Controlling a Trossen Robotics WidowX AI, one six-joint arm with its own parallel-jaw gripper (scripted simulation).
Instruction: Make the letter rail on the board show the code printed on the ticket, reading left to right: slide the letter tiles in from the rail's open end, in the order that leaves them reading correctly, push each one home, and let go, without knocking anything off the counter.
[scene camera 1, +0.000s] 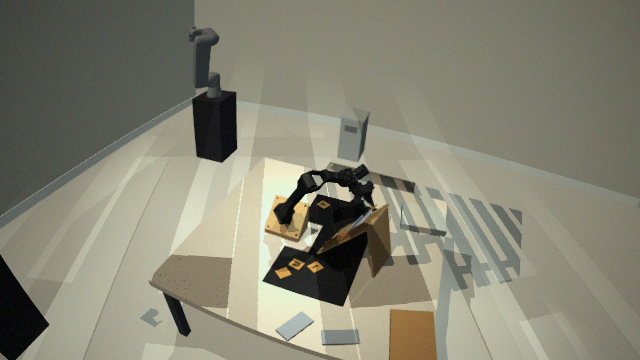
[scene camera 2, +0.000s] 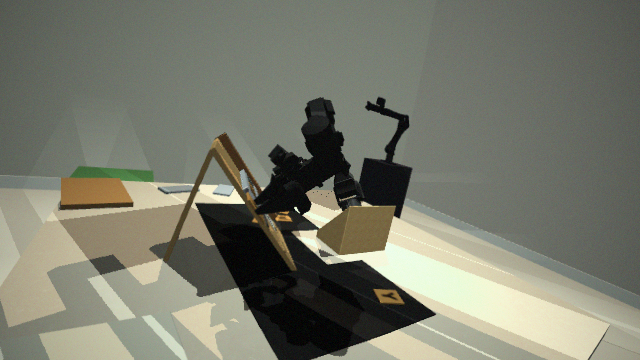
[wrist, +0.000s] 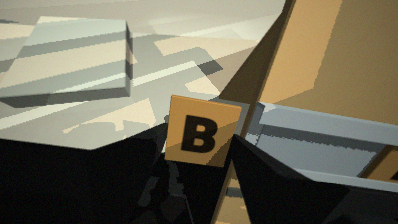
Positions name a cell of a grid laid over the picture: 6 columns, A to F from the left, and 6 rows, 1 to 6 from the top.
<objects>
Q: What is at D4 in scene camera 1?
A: A wooden board.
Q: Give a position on a wooden board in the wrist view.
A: E3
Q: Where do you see the gripper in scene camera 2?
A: C4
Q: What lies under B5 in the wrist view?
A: The gripper.
</objects>
